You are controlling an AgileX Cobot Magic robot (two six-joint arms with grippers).
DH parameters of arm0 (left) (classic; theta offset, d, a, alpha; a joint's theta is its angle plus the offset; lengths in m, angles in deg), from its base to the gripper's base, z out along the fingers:
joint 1: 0 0.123 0 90
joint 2: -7.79 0 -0.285 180
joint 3: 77.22 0 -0.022 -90
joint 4: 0 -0.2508 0 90
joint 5: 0 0 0.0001 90
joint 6: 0 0.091 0 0
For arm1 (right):
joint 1: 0 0.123 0 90
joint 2: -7.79 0 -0.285 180
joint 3: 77.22 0 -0.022 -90
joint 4: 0 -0.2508 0 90
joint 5: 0 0 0.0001 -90
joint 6: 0 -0.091 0 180
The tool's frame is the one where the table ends.
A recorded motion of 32 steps. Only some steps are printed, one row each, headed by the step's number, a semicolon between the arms.
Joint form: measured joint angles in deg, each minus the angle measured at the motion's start. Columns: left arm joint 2, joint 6, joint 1, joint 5, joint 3, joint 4; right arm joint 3, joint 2, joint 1, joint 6, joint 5, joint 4.
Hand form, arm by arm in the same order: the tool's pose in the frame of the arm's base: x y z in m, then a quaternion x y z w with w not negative. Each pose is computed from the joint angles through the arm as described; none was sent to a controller.
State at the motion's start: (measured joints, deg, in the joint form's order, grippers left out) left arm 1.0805 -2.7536 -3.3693 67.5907 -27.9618 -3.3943; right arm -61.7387 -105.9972 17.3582 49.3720 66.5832 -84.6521
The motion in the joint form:
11: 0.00 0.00 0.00 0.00 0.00 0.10; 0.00 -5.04 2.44 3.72 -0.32 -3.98
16: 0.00 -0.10 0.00 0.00 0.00 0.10; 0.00 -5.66 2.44 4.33 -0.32 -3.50
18: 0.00 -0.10 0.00 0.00 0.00 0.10; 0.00 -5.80 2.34 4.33 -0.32 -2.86
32: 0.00 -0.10 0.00 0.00 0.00 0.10; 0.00 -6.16 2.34 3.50 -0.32 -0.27
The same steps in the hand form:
11: -0.0115 0.0055 0.2646 0.00182 0.88077 0.00331 0.47353; 0.3077 0.1993 0.1863 -0.10377 0.79852 0.59136 0.04347
16: -0.0115 0.0055 0.2646 0.00105 0.88077 0.00290 0.47353; 0.3079 0.1994 0.1819 -0.10817 0.80056 0.58798 0.04112
18: -0.0115 0.0055 0.2646 0.00105 0.88077 0.00290 0.47353; 0.3077 0.1986 0.1804 -0.11091 0.80263 0.58477 0.03901
32: -0.0115 0.0055 0.2646 0.00105 0.88077 0.00290 0.47353; 0.3056 0.1976 0.1755 -0.11992 0.81082 0.57231 0.02562

